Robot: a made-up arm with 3 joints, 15 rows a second.
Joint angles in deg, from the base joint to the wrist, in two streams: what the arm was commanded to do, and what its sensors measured. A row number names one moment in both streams.
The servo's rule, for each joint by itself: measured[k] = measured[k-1] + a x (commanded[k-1-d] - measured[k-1]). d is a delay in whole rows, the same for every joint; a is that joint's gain. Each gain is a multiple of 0.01, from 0.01 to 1. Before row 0 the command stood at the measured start. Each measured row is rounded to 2 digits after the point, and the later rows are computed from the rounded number. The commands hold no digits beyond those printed.
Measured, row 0: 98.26 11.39 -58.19
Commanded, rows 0 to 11: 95.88 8.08 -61.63; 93.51 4.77 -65.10; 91.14 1.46 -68.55; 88.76 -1.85 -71.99; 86.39 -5.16 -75.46; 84.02 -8.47 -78.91; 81.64 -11.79 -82.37; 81.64 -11.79 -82.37; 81.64 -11.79 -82.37; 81.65 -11.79 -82.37; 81.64 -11.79 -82.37; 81.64 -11.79 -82.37
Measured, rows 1 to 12: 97.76 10.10 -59.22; 96.87 8.02 -60.98; 95.67 5.46 -63.25; 94.22 2.61 -65.87; 92.58 -0.42 -68.75; 90.78 -3.56 -71.80; 88.86 -6.77 -74.97; 87.34 -8.73 -77.19; 86.14 -9.92 -78.74; 85.20 -10.65 -79.83; 84.45 -11.09 -80.59; 83.86 -11.36 -81.12
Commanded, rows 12 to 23: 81.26 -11.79 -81.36; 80.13 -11.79 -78.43; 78.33 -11.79 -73.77; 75.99 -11.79 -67.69; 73.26 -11.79 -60.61; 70.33 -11.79 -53.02; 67.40 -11.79 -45.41; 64.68 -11.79 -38.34; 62.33 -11.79 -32.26; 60.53 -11.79 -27.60; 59.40 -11.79 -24.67; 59.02 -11.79 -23.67
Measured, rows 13 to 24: 83.31 -11.53 -81.19; 82.64 -11.63 -80.36; 81.73 -11.69 -78.38; 80.52 -11.73 -75.17; 79.00 -11.75 -70.80; 77.18 -11.77 -65.47; 75.13 -11.78 -59.45; 72.94 -11.78 -53.12; 70.71 -11.78 -46.86; 68.57 -11.78 -41.08; 66.64 -11.78 -36.16; 65.04 -11.78 -32.41
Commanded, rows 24 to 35: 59.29 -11.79 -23.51; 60.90 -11.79 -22.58; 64.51 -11.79 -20.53; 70.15 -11.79 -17.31; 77.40 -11.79 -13.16; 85.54 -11.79 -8.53; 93.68 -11.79 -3.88; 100.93 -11.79 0.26; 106.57 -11.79 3.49; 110.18 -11.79 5.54; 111.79 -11.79 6.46; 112.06 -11.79 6.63
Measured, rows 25 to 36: 63.83 -11.78 -29.74; 63.21 -11.78 -27.59; 63.48 -11.78 -25.47; 64.88 -11.78 -23.02; 67.51 -11.78 -20.06; 71.30 -11.78 -16.60; 76.00 -11.78 -12.78; 81.24 -11.78 -8.87; 86.56 -11.78 -5.16; 91.52 -11.78 -1.95; 95.78 -11.78 0.57; 99.20 -11.78 2.39
